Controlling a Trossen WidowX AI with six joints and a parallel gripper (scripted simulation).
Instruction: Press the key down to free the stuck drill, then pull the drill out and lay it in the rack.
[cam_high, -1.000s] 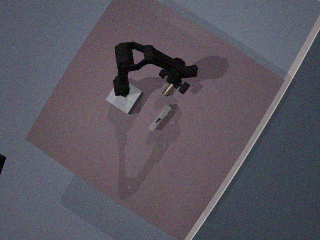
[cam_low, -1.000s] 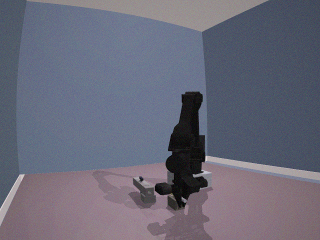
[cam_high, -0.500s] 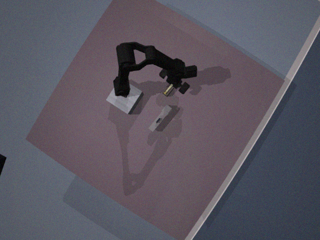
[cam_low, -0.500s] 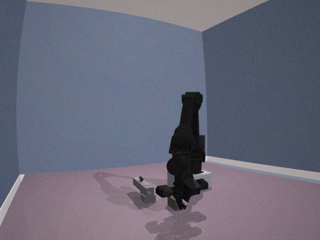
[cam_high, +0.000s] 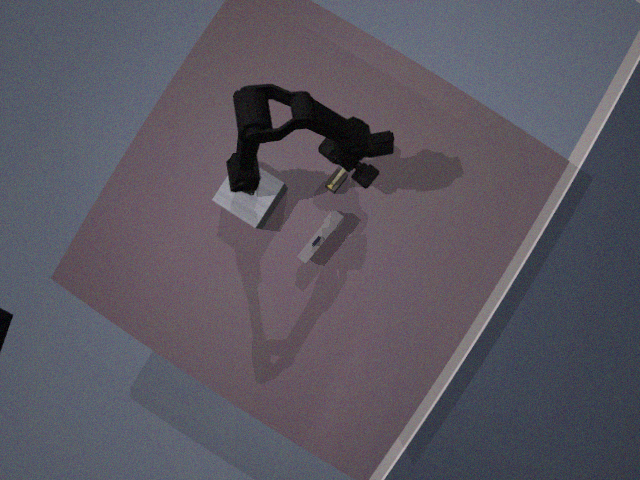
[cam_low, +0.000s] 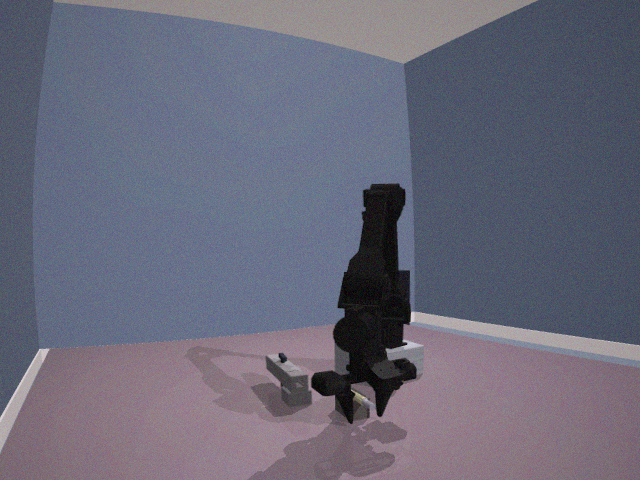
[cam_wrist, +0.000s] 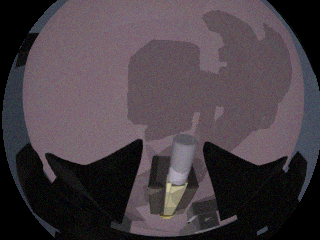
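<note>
The slotted rack lies 5 cm to the right of my gripper tip, 1 cm behind it and 1 cm above it. The rest, counted from my gripper tip: dark key (26 cm to the right, 5 cm above).
</note>
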